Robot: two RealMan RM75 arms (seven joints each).
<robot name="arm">
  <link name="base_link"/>
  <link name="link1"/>
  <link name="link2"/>
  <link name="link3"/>
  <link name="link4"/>
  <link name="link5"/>
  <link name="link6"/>
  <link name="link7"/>
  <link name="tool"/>
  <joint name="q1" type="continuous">
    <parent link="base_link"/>
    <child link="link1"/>
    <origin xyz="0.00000 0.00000 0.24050"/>
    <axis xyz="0 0 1"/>
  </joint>
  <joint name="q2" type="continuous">
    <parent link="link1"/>
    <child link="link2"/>
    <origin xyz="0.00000 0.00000 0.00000"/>
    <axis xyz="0 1 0"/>
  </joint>
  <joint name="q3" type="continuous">
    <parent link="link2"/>
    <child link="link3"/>
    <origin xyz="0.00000 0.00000 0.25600"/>
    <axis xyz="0 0 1"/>
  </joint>
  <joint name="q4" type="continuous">
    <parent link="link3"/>
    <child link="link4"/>
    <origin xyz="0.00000 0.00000 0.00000"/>
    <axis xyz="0 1 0"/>
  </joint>
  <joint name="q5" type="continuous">
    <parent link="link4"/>
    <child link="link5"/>
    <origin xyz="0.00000 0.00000 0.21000"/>
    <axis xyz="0 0 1"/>
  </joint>
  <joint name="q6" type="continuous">
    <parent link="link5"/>
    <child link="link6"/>
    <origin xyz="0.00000 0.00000 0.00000"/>
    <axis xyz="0 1 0"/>
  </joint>
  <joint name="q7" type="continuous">
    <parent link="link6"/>
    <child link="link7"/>
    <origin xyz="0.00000 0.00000 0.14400"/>
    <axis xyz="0 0 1"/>
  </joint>
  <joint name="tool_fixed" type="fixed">
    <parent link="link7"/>
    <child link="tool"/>
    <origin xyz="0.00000 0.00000 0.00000"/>
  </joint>
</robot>
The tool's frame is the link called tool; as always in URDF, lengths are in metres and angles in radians. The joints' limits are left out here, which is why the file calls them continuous.
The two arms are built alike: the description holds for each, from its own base.
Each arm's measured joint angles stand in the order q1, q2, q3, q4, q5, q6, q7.
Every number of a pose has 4 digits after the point. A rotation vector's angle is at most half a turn.
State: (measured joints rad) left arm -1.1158 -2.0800 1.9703 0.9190 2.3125 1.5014 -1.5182; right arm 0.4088 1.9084 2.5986 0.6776 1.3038 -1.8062 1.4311
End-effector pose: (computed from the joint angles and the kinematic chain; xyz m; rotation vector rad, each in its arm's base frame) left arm -0.0895 0.3323 -0.1116 2.4073 -1.1213 -0.8669; right arm 0.2980 0.3012 0.1028 -2.5565 0.6324 0.9131
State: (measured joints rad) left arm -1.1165 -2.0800 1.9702 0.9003 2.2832 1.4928 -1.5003; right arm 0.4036 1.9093 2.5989 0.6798 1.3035 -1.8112 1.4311
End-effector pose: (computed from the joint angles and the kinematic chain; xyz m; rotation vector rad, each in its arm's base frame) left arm -0.0907 0.3309 -0.1136 2.4088 -1.1123 -0.8305; right arm 0.2989 0.2991 0.1027 -2.5577 0.6352 0.9142
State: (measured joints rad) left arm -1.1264 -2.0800 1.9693 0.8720 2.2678 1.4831 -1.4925; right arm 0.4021 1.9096 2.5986 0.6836 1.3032 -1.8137 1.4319
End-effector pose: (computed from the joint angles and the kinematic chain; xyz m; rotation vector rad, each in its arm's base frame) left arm -0.0920 0.3324 -0.1147 2.4133 -1.0976 -0.8222; right arm 0.2989 0.2986 0.1031 -2.5595 0.6334 0.9127
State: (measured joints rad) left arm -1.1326 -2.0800 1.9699 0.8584 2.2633 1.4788 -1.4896; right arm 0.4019 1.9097 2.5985 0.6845 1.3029 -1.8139 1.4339
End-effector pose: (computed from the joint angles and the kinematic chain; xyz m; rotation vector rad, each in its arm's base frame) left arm -0.0926 0.3334 -0.1150 2.4135 -1.0928 -0.8237; right arm 0.2989 0.2986 0.1031 -2.5597 0.6355 0.9126
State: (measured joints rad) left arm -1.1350 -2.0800 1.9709 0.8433 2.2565 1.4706 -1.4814; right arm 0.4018 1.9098 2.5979 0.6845 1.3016 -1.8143 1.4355
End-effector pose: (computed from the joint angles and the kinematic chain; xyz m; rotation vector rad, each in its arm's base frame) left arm -0.0943 0.3343 -0.1157 2.4148 -1.0890 -0.8194; right arm 0.2989 0.2984 0.1029 -2.5614 0.6384 0.9118
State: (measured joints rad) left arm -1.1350 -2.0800 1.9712 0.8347 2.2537 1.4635 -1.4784; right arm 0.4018 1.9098 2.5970 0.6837 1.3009 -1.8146 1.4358
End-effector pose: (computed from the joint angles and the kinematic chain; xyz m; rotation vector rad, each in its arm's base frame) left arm -0.0957 0.3350 -0.1162 2.4192 -1.0853 -0.8178; right arm 0.2990 0.2983 0.1026 -2.5630 0.6400 0.9116
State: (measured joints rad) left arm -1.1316 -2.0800 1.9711 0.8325 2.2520 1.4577 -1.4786; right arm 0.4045 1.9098 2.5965 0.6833 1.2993 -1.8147 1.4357
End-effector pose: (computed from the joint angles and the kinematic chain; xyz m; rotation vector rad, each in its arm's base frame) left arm -0.0967 0.3352 -0.1167 2.4259 -1.0811 -0.8142; right arm 0.2983 0.2989 0.1023 -2.5661 0.6379 0.9109
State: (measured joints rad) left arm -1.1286 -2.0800 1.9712 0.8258 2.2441 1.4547 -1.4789; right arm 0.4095 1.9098 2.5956 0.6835 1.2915 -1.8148 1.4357
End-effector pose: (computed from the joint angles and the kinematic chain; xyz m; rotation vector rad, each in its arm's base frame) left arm -0.0985 0.3346 -0.1172 2.4322 -1.0669 -0.8061; right arm 0.2974 0.3000 0.1014 -2.5752 0.6358 0.9040
